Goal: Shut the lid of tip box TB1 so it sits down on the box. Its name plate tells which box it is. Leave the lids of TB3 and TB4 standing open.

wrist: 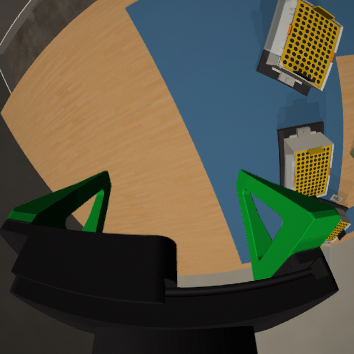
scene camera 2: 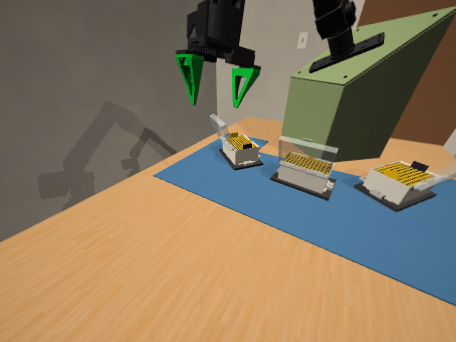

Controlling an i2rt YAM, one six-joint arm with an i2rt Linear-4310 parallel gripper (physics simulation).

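Where they show: gripper, fingertip midpoint: (wrist: 173, 177) (scene camera 2: 215, 106); arm's base at its link origin: (scene camera 2: 343, 56).
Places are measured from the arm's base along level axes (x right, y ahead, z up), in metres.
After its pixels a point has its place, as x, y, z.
Three white tip boxes with yellow racks stand on dark bases, their clear lids up in the scene view. The left box (scene camera 2: 246, 157) @(0.187, 0.316, -0.279) (wrist: 311, 45) has its lid (scene camera 2: 218, 126) @(0.266, 0.356, -0.178) raised at its left. The middle box (scene camera 2: 302, 179) @(0.006, 0.360, -0.279) (wrist: 312, 170) has an upright lid (scene camera 2: 307, 146) @(0.012, 0.405, -0.168). The right box (scene camera 2: 384, 190) @(-0.177, 0.301, -0.284) (wrist: 336, 231) has its lid (scene camera 2: 441, 176) @(-0.228, 0.341, -0.203) leaning out to the right; the gripper partly hides this box in the wrist view. Name plates are too small to read. My gripper (scene camera 2: 215, 105) @(0.189, 0.489, -0.090) (wrist: 173, 177) @(0.189, 0.489, -0.090) is open and empty, high up, left of the left box in the scene view.
The boxes stand on a blue mat (scene camera 2: 280, 215) @(0.026, 0.486, -0.309) (wrist: 200, 80) @(0.222, 0.459, -0.309) on the wooden table (scene camera 2: 150, 260) @(0.197, 0.701, -0.312) (wrist: 120, 115) @(0.231, 0.627, -0.312). The green pedestal (scene camera 2: 312, 110) @(0.043, 0.097, -0.157) with the arm's mount (scene camera 2: 345, 51) @(-0.003, 0.036, 0.012) rises behind the middle box. A grey wall (scene camera 2: 75, 75) is at the left.
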